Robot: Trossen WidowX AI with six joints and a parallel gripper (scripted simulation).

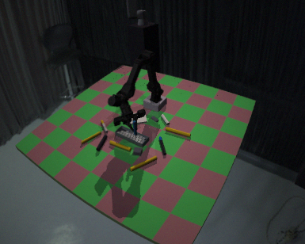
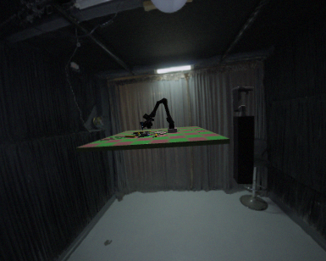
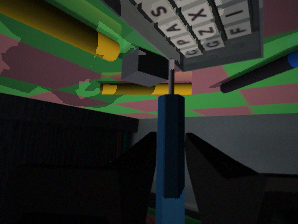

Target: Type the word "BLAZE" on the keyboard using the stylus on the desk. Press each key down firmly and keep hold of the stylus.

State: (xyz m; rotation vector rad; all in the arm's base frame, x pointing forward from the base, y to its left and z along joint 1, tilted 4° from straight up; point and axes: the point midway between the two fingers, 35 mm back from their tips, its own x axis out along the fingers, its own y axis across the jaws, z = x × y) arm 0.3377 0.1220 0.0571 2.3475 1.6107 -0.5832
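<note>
The grey block lies 80 mm below my gripper tip, 60 mm to the left of it and 60 mm ahead of it. The rest, counted from my gripper tip: blue stylus 10 mm below; then stylus tip 50 mm below; then blue-tipped pen 110 mm to the left, 90 mm below, 90 mm behind.
</note>
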